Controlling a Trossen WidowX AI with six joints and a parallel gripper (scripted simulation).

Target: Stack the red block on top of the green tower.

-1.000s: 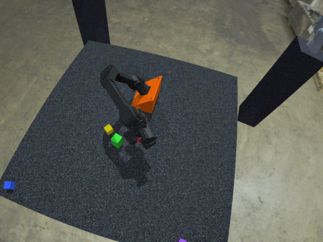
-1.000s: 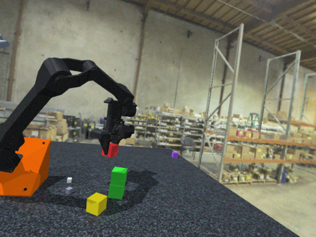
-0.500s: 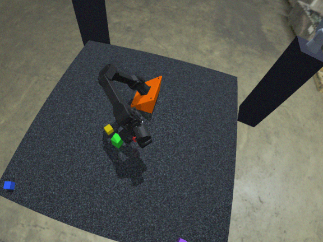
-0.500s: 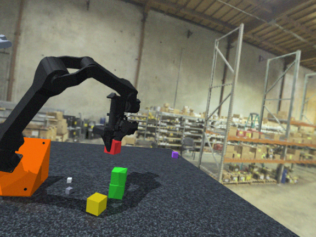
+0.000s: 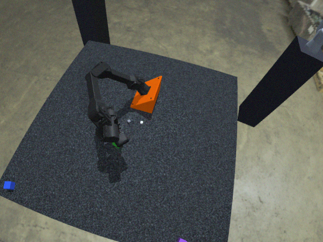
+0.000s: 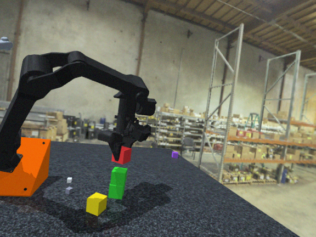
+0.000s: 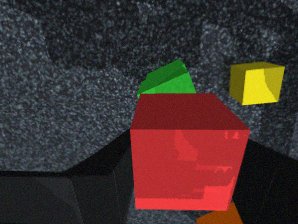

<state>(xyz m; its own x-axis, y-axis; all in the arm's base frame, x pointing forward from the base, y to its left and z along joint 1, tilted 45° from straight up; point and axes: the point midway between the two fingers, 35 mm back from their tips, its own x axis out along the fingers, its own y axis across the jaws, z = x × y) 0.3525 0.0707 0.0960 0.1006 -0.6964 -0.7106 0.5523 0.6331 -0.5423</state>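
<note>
Right now my gripper tip is 110 mm above the yellow block, 90 mm to the left of it and 50 mm past it. From my gripper tip the other things lie so: blue block 480 mm ahead, 450 mm to the right, 110 mm below; red block 20 mm above; purple block 510 mm to the left, 360 mm ahead, 110 mm below.
</note>
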